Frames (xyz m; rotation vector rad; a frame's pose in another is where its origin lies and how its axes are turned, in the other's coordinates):
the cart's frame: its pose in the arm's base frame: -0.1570 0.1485 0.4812 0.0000 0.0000 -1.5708
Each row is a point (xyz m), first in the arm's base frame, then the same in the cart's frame.
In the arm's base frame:
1: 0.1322 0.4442 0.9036
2: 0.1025 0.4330 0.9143
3: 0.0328 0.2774 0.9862
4: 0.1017 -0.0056 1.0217
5: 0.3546 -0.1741 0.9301
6: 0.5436 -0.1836 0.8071
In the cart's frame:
1: -0.2957 0.2892 0.4224
2: -0.2845 0.2595 0.4331
3: -0.1289 0.1898 0.5050
4: 0.1541 0.2587 0.5405
5: 0.3226 0.5116 0.4489
6: 0.3321 0.7006 0.3259

